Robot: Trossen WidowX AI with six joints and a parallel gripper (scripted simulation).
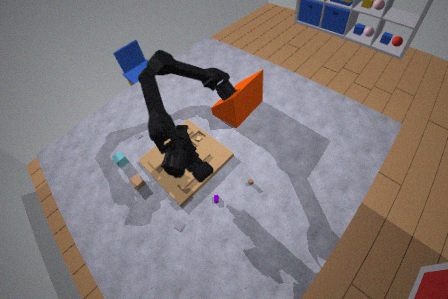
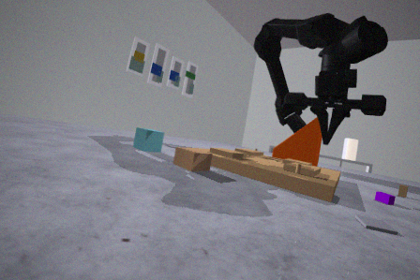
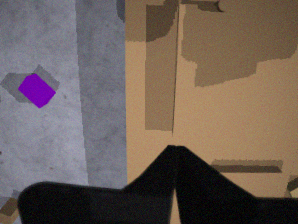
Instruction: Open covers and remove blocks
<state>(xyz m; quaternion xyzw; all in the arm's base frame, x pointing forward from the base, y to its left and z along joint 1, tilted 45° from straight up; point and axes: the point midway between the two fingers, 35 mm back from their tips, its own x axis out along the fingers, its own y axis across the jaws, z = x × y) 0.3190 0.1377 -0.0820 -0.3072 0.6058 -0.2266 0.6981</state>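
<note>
The tan puzzle board lies 120 mm to the right of my gripper tip, 60 mm below it and 10 mm behind it. The rest, counted from my gripper tip: cyan block: 310 mm to the right, 210 mm ahead, 60 mm below; small brown block: 150 mm to the left, 140 mm behind, 70 mm below; purple block: 110 mm to the left, 70 mm below.
</note>
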